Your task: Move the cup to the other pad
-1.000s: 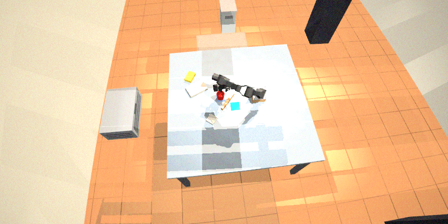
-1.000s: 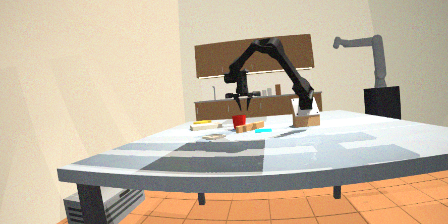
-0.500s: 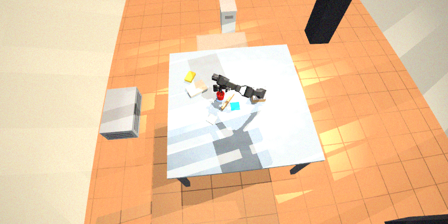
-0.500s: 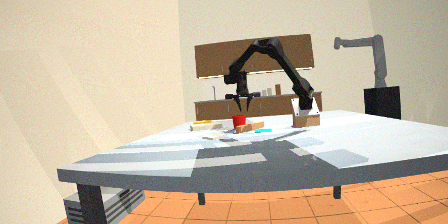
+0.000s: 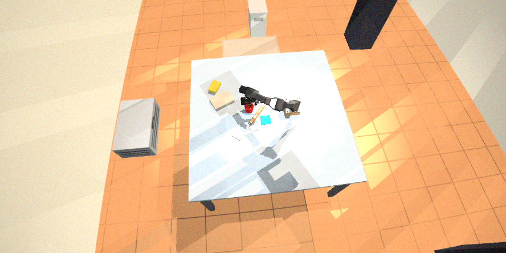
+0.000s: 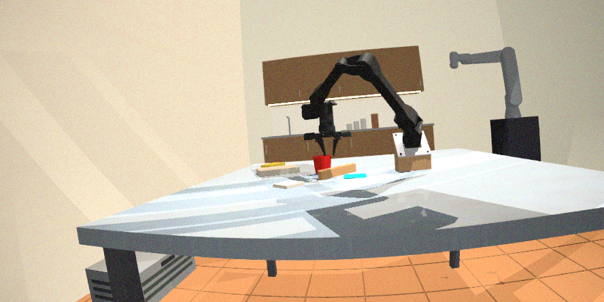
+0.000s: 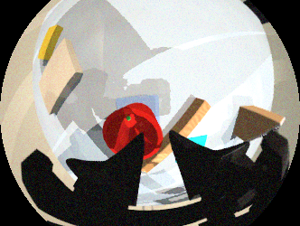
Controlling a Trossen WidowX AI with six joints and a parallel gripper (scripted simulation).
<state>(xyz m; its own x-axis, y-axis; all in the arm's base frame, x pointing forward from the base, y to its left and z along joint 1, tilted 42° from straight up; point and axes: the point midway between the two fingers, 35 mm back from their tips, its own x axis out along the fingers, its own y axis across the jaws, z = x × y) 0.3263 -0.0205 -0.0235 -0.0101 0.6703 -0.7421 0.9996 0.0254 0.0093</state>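
Now: the red cup 3 cm ahead of my gripper tip and 3 cm below it. Also, from my gripper tip: wooden stick 3 cm behind, 5 cm to the left, 6 cm below; cyan pad 10 cm behind, 10 cm to the left, 8 cm below; small tan piece 12 cm ahead, 22 cm to the left, 7 cm below.
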